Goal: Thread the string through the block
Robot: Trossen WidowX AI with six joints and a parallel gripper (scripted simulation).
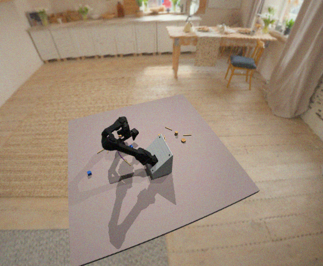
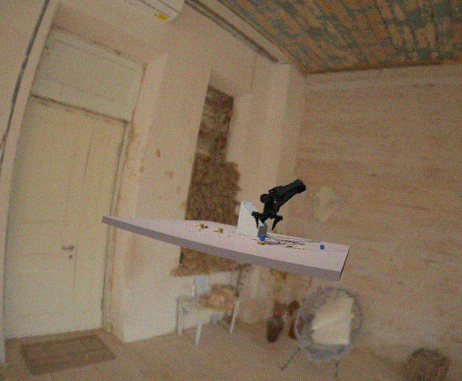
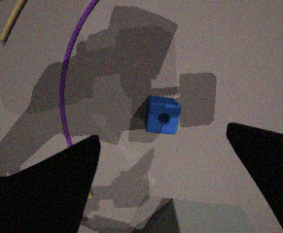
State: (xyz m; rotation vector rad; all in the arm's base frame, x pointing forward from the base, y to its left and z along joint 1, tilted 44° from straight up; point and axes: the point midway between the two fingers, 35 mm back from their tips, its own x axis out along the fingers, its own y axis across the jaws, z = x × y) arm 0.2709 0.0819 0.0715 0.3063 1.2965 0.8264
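My gripper tip is now 5 cm above the blue cube and 1 cm to the left of it. From my gripper tip the other things lie so: round wooden button: 18 cm ahead, 6 cm below, 4 cm to the left; then thin wooden stick: 11 cm behind, 7 cm to the left, 6 cm below.
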